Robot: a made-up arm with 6 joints. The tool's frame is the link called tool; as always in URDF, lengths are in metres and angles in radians. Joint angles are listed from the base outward. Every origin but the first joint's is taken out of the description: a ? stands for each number. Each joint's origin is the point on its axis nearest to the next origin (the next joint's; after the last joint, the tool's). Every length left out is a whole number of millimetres.
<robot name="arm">
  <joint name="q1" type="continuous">
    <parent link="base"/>
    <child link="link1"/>
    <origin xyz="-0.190 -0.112 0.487" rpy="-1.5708 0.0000 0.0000"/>
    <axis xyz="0 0 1"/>
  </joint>
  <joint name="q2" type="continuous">
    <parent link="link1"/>
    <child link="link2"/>
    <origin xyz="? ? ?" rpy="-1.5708 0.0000 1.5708"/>
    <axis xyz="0 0 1"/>
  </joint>
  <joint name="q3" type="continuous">
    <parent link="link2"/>
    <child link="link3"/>
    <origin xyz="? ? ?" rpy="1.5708 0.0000 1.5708"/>
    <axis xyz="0 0 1"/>
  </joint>
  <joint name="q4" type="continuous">
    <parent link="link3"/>
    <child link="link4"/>
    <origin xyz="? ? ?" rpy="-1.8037 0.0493 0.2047"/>
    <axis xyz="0 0 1"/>
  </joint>
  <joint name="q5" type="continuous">
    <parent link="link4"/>
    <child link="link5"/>
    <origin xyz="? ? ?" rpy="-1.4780 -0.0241 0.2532"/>
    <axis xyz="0 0 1"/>
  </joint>
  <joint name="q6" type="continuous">
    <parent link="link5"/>
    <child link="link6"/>
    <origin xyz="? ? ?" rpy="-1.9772 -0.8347 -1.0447"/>
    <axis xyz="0 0 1"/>
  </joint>
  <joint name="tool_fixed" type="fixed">
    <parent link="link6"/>
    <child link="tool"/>
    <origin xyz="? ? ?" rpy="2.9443 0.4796 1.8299"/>
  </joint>
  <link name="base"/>
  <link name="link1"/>
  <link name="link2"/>
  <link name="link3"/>
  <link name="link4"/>
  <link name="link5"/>
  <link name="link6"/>
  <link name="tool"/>
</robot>
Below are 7 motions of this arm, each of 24 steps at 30 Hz.
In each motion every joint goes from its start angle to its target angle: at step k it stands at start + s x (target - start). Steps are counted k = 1, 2, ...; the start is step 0. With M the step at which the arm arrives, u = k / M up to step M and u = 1 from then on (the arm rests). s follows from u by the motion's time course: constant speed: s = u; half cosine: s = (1 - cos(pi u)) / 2; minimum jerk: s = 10 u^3 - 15 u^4 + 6 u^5.
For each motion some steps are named. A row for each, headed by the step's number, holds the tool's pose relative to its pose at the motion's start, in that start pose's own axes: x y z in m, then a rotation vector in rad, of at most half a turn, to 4 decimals.
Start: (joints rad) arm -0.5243 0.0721 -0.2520 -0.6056 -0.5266 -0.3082
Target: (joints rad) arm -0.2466 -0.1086 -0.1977 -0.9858 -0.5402 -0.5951
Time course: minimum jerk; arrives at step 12
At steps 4, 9, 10, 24:
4: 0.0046 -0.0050 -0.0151 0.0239 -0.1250 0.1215
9: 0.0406 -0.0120 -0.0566 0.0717 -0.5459 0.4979
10: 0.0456 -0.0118 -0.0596 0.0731 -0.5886 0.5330
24: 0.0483 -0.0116 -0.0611 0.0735 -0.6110 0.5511

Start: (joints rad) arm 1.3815 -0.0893 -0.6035 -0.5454 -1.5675 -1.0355
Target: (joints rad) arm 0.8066 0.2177 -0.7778 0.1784 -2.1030 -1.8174
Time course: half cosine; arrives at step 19
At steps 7, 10, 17, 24:
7: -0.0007 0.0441 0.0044 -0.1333 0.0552 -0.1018
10: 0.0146 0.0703 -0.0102 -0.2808 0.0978 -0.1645
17: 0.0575 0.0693 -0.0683 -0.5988 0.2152 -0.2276
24: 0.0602 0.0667 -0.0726 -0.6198 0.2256 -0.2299

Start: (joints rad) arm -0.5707 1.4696 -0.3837 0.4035 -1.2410 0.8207
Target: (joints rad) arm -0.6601 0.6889 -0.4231 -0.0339 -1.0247 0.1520
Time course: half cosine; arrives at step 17
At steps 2, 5, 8, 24:
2: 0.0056 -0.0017 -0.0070 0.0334 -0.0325 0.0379
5: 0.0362 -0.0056 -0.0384 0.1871 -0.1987 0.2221
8: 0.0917 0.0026 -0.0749 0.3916 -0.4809 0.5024
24: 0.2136 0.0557 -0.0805 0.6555 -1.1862 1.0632

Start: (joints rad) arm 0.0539 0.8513 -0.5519 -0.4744 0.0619 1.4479
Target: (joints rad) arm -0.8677 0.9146 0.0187 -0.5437 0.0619 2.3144
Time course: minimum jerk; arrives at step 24
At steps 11, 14, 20, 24:
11: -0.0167 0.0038 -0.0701 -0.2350 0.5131 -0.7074
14: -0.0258 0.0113 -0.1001 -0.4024 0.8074 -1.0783
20: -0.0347 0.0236 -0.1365 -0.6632 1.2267 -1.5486
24: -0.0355 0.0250 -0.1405 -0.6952 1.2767 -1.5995

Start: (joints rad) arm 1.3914 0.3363 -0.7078 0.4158 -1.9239 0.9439
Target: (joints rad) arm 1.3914 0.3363 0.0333 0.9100 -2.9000 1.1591
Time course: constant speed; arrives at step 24
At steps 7, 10, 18, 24:
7: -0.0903 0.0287 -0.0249 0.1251 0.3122 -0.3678
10: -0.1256 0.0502 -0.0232 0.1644 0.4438 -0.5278
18: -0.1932 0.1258 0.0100 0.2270 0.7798 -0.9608
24: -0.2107 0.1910 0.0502 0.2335 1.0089 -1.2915

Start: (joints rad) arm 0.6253 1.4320 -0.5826 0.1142 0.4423 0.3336
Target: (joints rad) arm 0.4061 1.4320 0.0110 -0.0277 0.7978 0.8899
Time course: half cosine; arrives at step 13
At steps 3, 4, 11, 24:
3: -0.0131 0.0026 -0.0166 0.0002 -0.0409 -0.0936
4: -0.0220 0.0055 -0.0282 0.0015 -0.0677 -0.1633
11: -0.0734 0.0539 -0.1104 0.0523 -0.1867 -0.7866
24: -0.0758 0.0591 -0.1156 0.0595 -0.1878 -0.8392

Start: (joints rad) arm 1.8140 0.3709 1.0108 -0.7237 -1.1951 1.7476
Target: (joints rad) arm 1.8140 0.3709 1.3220 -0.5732 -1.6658 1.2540
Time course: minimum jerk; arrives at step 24
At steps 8, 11, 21, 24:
8: -0.0225 -0.0138 -0.0244 0.0825 0.1187 0.0167
11: -0.0494 -0.0245 -0.0468 0.1789 0.2319 0.0259
21: -0.1364 -0.0351 -0.0899 0.4853 0.4891 0.0068
24: -0.1391 -0.0350 -0.0907 0.4950 0.4954 0.0053

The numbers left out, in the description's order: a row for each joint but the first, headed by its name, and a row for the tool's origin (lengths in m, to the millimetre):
q2: -0.365 0.032 0.000
q3: -0.034 -0.057 0.000
q4: -0.019 -0.066 0.000
q5: 0.006 -0.007 0.000
q6: -0.028 0.253 0.000
tool: -0.002 -0.066 0.000

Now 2 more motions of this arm.
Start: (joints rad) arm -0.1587 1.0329 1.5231 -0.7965 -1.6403 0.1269
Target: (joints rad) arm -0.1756 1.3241 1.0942 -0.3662 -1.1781 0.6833
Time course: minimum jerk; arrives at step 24
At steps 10, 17, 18, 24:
10: 0.0393 0.0190 0.0946 -0.4248 0.1515 -0.0327
17: 0.1029 0.1138 0.1901 -1.0876 0.2552 -0.0989
18: 0.1088 0.1262 0.1955 -1.1540 0.2582 -0.1062
24: 0.1210 0.1535 0.2044 -1.2959 0.2607 -0.1219

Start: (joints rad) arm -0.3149 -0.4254 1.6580 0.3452 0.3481 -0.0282
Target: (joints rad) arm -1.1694 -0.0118 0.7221 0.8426 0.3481 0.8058
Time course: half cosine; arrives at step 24
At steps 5, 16, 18, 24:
5: 0.0086 -0.0179 0.0490 -0.1418 0.1248 -0.0800
16: 0.1254 0.0070 0.2795 -1.0202 0.7729 -0.8253
18: 0.1510 0.0189 0.2999 -1.1438 0.8601 -0.9781
24: 0.1884 0.0335 0.3228 -1.3015 0.9797 -1.2074

